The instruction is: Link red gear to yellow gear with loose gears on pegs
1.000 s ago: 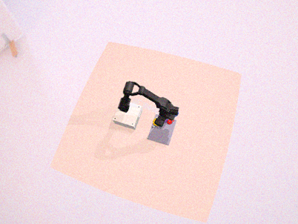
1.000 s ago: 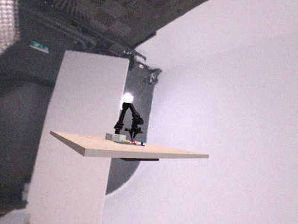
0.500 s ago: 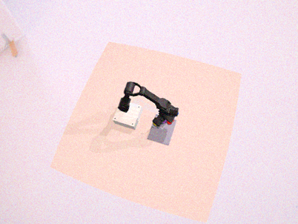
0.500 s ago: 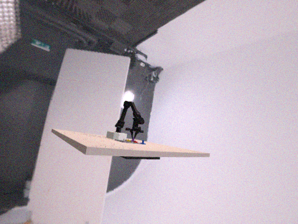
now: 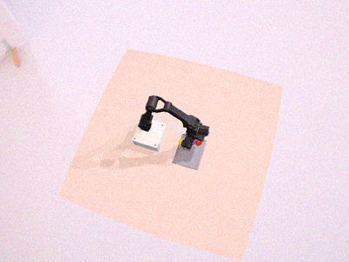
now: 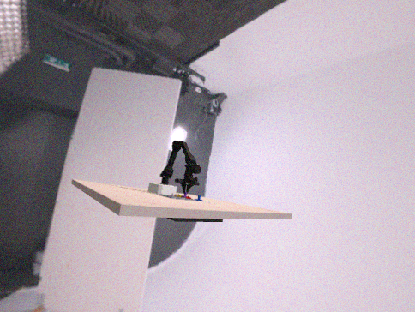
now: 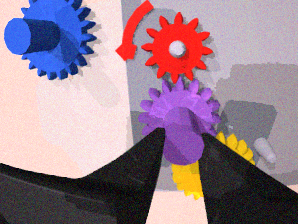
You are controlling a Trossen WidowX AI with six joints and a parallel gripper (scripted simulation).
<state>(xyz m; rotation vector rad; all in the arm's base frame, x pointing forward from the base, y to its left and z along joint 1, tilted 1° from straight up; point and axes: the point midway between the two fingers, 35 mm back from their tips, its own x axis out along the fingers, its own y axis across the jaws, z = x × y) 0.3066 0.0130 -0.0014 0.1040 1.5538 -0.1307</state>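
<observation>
Right now the purple gear is 1 cm below my gripper tip. Round my gripper tip: yellow gear 5 cm behind, 3 cm to the right, 2 cm below; then red arrow 6 cm ahead, 3 cm to the left, 3 cm below; then red gear 4 cm ahead, 2 cm below.
</observation>
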